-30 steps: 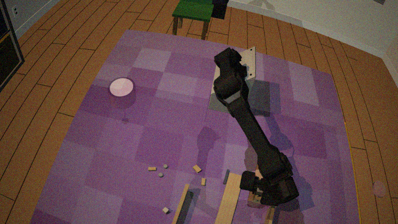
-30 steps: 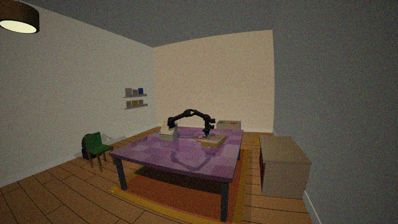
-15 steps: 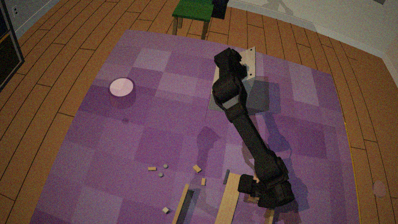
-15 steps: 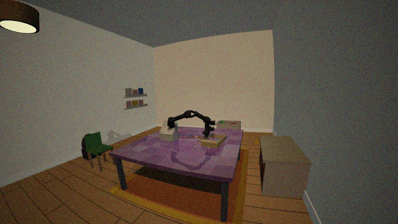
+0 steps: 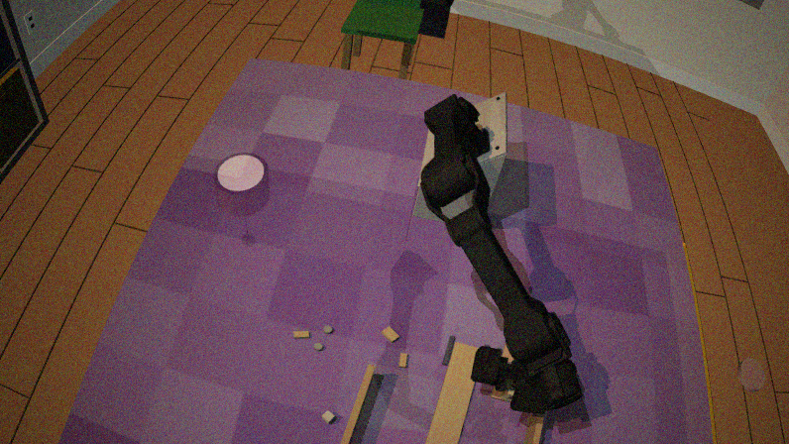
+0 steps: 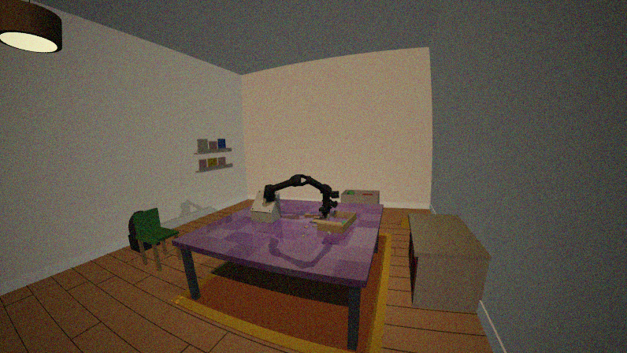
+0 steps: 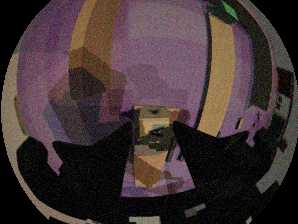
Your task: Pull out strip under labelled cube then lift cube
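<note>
My gripper tip is 9 cm past the strip, 2 cm to the right of it and 1 cm above it. Also, from my gripper tip: labelled cube (1 cm ahead, 1 cm above).
</note>
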